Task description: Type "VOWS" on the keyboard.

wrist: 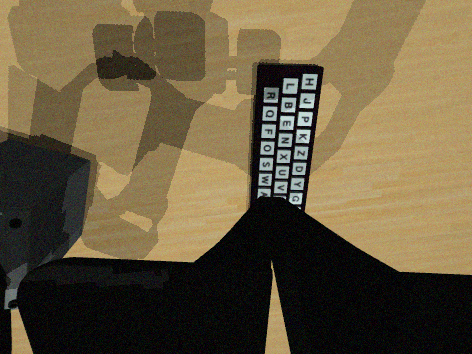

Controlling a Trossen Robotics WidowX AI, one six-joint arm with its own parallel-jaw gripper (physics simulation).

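Frame: origin at the arm's base, x ahead, y left, z up, level; millimetres.
Where they show: gripper, fingertip midpoint: (269,208).
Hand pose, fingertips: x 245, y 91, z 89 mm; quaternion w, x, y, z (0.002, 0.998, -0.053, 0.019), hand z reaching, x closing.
Observation:
After its pixels a point has its place.
A black keyboard (304,68) @[z -135, x 307, y 123 mm] with white keys lies on the wooden table, its long side running up and down the view. The letters are turned sideways. The V key (280,187) @[z -130, x 280, y -6 mm] is in the middle row, close to the fingertips. The O key (267,147) @[z -130, x 266, y 44 mm], the S key (266,164) @[z -130, x 265, y 24 mm] and the W key (265,179) @[z -130, x 263, y 6 mm] are in the left row. My gripper (269,208) @[z 89, x 245, y 91 mm] is shut and empty. Its tips cover the lower end of the keyboard, just below V and partly over the A key (264,193) @[z -130, x 261, y -12 mm]. Height above the keys, and any contact, cannot be told.
The wooden table (400,200) @[z -148, x 434, y -44 mm] lies around the keyboard. A dark grey angular body (45,200) @[z -55, x 59, y 33 mm] stands at the left edge, with a small light part below it. Overlapping arm shadows fall across the upper left and top right of the table.

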